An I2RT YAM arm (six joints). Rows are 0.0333 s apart.
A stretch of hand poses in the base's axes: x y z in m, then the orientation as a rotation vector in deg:
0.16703 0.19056 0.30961 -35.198 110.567 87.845
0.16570 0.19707 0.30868 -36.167 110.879 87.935
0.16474 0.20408 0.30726 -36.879 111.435 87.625
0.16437 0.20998 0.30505 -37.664 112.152 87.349
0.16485 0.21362 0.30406 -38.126 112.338 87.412
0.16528 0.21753 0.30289 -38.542 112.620 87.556
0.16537 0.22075 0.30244 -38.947 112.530 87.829
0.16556 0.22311 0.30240 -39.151 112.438 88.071
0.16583 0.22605 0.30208 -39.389 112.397 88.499
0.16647 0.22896 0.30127 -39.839 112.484 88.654
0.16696 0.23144 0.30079 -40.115 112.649 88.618
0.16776 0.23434 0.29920 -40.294 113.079 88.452
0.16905 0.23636 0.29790 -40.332 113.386 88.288
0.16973 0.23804 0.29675 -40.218 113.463 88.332
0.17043 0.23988 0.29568 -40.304 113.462 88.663
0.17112 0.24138 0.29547 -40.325 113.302 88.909
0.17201 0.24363 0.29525 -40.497 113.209 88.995
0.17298 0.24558 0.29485 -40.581 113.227 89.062
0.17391 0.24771 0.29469 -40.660 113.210 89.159
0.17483 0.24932 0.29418 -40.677 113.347 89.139
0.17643 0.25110 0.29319 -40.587 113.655 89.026
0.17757 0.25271 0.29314 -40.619 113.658 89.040
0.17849 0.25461 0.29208 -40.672 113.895 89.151
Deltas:
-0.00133 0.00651 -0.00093 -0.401 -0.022 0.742
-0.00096 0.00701 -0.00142 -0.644 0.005 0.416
-0.00037 0.00590 -0.00221 -0.741 0.116 0.511
0.00048 0.00364 -0.00099 -0.203 0.034 0.371
0.00043 0.00391 -0.00117 -0.212 0.155 0.396
0.00009 0.00322 -0.00045 0.062 -0.019 0.388
0.00019 0.00236 -0.00004 0.102 0.017 0.238
0.00027 0.00294 -0.00032 0.141 0.145 0.360
0.00064 0.00291 -0.00081 -0.103 0.024 0.391
0.00049 0.00248 -0.00048 -0.183 0.016 0.195
0.00080 0.00290 -0.00159 -0.367 0.145 0.112
0.00129 0.00202 -0.00130 -0.258 0.102 -0.001
0.00068 0.00168 -0.00115 0.002 0.105 -0.042
0.00070 0.00184 -0.00107 0.116 0.161 0.216
0.00069 0.00150 -0.00021 0.190 0.026 0.104
0.00089 0.00225 -0.00022 0.047 -0.058 0.141
0.00097 0.00195 -0.00040 -0.004 0.027 0.091
0.00093 0.00213 -0.00016 0.030 0.022 0.096
0.00092 0.00161 -0.00051 -0.093 0.074 0.025
0.00160 0.00178 -0.00099 -0.205 0.162 -0.062
0.00114 0.00161 -0.00005 -0.004 0.002 0.029
0.00092 0.00190 -0.00106 -0.107 0.204 0.129

